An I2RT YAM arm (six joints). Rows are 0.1 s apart.
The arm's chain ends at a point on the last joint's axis. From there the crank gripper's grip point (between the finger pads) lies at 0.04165 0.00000 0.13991 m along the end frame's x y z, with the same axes.
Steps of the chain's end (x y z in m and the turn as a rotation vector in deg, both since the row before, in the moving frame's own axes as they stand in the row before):
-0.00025, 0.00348, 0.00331, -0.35, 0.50, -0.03
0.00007, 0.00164, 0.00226, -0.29, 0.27, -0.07
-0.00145, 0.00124, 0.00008, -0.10, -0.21, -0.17
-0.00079, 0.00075, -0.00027, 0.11, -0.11, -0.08
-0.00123, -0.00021, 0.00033, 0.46, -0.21, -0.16
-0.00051, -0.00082, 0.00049, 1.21, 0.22, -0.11
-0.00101, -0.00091, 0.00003, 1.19, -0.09, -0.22
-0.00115, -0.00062, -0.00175, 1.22, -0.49, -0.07
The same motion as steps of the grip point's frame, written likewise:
0.00097, 0.00431, 0.00294, -0.35, 0.50, -0.03
0.00073, 0.00230, 0.00206, -0.29, 0.27, -0.07
-0.00196, 0.00136, 0.00023, -0.10, -0.21, -0.17
-0.00106, 0.00042, -0.00019, 0.11, -0.11, -0.08
-0.00174, -0.00145, 0.00048, 0.46, -0.21, -0.16
0.00002, -0.00385, 0.00030, 1.21, 0.22, -0.11
-0.00124, -0.00398, 0.00006, 1.19, -0.09, -0.22
-0.00235, -0.00365, -0.00143, 1.22, -0.49, -0.07

